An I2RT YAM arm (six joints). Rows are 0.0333 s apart.
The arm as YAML. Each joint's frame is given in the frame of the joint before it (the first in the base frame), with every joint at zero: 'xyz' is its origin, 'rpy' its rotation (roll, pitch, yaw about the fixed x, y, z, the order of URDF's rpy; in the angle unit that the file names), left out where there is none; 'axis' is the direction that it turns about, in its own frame. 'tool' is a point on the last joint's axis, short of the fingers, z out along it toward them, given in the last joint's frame.
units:
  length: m
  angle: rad
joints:
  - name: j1
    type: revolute
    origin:
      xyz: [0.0, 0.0, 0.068]
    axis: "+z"
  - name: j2
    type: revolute
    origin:
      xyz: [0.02, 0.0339, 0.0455]
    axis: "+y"
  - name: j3
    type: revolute
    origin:
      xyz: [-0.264, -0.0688, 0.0]
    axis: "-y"
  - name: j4
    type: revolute
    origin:
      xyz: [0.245, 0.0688, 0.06]
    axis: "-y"
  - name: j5
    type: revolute
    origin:
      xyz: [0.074, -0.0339, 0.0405]
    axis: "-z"
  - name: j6
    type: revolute
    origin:
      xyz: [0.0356, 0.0, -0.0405]
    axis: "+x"
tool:
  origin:
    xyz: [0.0, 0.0, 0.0]
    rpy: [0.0, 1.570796, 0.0]
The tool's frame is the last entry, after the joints.
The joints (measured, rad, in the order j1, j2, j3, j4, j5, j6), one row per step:
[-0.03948 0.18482 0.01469 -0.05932 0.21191 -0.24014]
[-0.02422 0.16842 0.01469 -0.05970 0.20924 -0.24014]
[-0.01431 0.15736 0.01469 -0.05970 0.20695 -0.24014]
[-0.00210 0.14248 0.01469 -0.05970 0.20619 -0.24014]
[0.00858 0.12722 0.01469 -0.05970 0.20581 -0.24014]
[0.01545 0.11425 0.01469 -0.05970 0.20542 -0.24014]
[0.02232 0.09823 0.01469 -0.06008 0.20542 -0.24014]
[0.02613 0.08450 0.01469 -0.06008 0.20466 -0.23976]
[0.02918 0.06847 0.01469 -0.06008 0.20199 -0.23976]
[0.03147 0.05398 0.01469 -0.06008 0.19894 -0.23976]
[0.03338 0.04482 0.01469 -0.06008 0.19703 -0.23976]
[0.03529 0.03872 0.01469 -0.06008 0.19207 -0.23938]
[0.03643 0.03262 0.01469 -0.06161 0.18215 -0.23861]
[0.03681 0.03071 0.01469 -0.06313 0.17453 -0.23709]
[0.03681 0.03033 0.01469 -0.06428 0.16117 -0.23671]
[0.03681 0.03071 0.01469 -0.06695 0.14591 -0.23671]
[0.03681 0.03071 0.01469 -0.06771 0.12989 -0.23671]
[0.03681 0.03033 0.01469 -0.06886 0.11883 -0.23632]
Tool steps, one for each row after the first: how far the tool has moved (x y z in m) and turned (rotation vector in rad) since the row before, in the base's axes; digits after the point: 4 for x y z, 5 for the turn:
[-0.0005 0.0019 0.0016 0.00008 -0.01603 0.01786]
[-0.0004 0.0012 0.0011 0.00026 -0.01107 0.01215]
[-0.0006 0.0015 0.0014 0.00003 -0.01488 0.01296]
[-0.0006 0.0012 0.0015 0.00012 -0.01526 0.01105]
[-0.0006 0.0008 0.0012 0.00022 -0.01297 0.00725]
[-0.0008 0.0008 0.0015 0.00030 -0.01564 0.00687]
[-0.0007 0.0004 0.0013 0.00081 -0.01379 0.00451]
[-0.0008 0.0004 0.0015 0.00077 -0.01601 0.00570]
[-0.0007 0.0003 0.0013 0.00076 -0.01447 0.00532]
[-0.0005 0.0003 0.0008 0.00048 -0.00915 0.00381]
[-0.0003 0.0004 0.0006 0.00101 -0.00614 0.00682]
[-0.0003 0.0005 0.0004 0.00173 -0.00465 0.01096]
[-0.0001 0.0003 0.0000 0.00212 -0.00058 0.00786]
[0.0000 0.0005 -0.0001 0.00141 0.00076 0.01329]
[0.0001 0.0005 -0.0003 0.00113 0.00309 0.01521]
[0.0001 0.0006 -0.0001 0.00130 0.00081 0.01596]
[0.0000 0.0004 -0.0001 0.00129 0.00077 0.01099]

